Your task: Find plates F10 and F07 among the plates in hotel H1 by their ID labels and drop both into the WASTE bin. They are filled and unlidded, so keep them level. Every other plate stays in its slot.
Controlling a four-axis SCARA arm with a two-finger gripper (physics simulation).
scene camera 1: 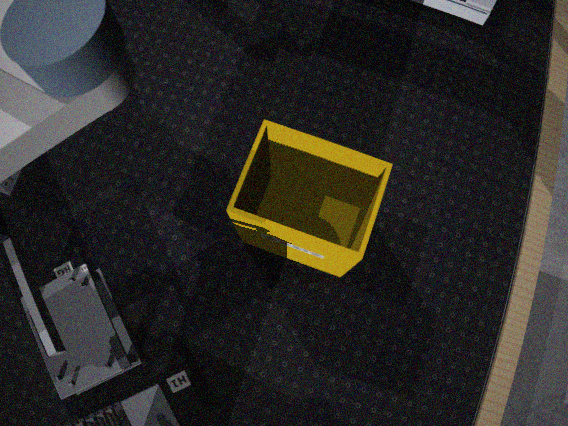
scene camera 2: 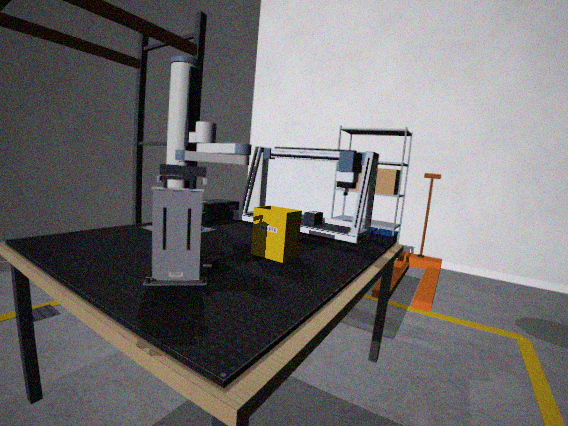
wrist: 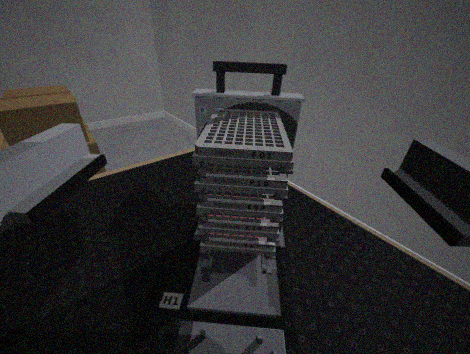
Scene:
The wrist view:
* my gripper: 243, 150
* plate F01: 254, 138
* plate: 221, 242

